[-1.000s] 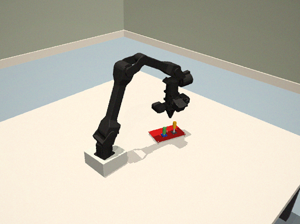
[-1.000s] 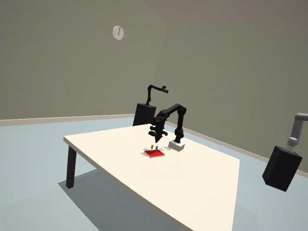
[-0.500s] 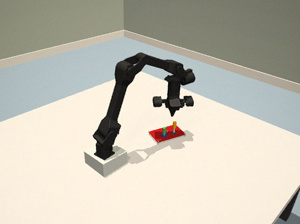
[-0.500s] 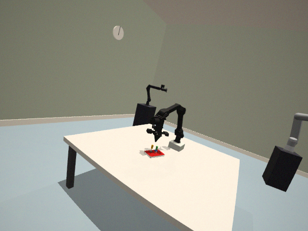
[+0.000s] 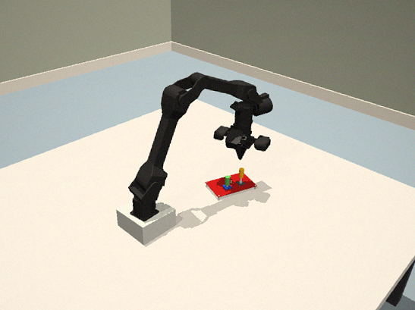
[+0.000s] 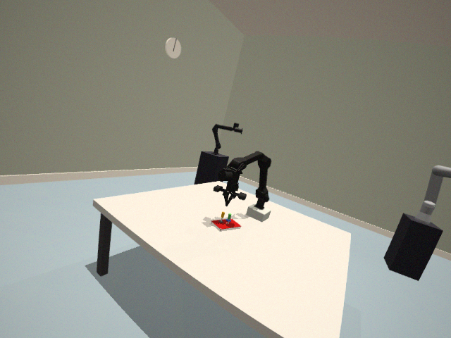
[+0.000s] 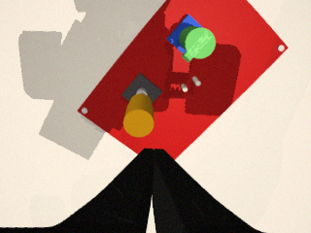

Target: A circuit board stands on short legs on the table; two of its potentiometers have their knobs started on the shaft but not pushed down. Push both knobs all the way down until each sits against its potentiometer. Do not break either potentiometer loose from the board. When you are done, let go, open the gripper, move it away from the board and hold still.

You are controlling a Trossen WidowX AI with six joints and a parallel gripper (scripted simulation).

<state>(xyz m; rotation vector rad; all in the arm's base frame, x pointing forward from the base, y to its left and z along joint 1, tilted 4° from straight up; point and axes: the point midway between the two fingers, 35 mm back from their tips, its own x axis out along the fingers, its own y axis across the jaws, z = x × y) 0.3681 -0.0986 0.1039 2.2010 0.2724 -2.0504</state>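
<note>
My gripper tip is 10 mm to the left of the orange knob and 60 mm above it. From my gripper tip the other things lie so: green knob (50 mm behind, 20 mm to the left, 70 mm below).
</note>
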